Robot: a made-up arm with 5 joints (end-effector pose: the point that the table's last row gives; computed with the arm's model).
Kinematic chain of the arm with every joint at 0, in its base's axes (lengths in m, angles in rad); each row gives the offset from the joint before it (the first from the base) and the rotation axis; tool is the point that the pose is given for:
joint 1: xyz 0 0 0.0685 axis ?
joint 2: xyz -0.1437 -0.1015 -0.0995 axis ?
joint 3: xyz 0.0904 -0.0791 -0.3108 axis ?
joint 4: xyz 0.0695 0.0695 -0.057 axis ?
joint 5: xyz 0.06 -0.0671 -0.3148 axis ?
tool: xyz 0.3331 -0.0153 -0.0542
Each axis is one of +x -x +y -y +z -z.
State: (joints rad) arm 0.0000 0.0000 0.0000 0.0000 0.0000
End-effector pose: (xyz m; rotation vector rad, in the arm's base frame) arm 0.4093 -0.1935 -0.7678 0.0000 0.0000 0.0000
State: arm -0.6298 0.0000 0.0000 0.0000 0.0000
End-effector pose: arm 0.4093 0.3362 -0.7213 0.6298 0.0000 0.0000
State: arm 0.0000 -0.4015 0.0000 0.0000 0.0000
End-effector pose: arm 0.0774 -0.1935 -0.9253 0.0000 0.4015 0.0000
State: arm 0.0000 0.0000 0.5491 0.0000 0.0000
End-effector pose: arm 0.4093 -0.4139 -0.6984 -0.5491 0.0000 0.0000
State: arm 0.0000 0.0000 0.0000 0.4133 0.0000
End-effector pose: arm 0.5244 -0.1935 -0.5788 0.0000 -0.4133 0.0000
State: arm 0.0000 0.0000 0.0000 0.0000 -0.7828
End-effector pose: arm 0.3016 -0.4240 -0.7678 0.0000 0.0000 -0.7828
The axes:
joint 1: -x
joint 2: -y
joint 3: -x
joint 4: -y
joint 5: +z

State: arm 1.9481 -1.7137 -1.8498 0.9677 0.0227
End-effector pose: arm -0.5700 -0.5942 0.5563 -0.8987 -1.2624 -1.5005
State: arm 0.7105 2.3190 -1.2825 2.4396 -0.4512
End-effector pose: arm 0.0123 -0.3557 0.6658 -2.2950 0.9265 -0.6124
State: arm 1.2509 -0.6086 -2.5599 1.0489 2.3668
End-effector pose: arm 0.2656 -0.2498 0.1694 -0.6473 -1.1243 0.7911
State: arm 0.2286 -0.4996 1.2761 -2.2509 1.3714
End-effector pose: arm -0.6222 -0.1419 -0.4385 0.3879 2.0369 -0.8745
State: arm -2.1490 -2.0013 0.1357 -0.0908 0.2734
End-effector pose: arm -1.0620 0.2905 0.0600 1.3303 0.8607 2.3261
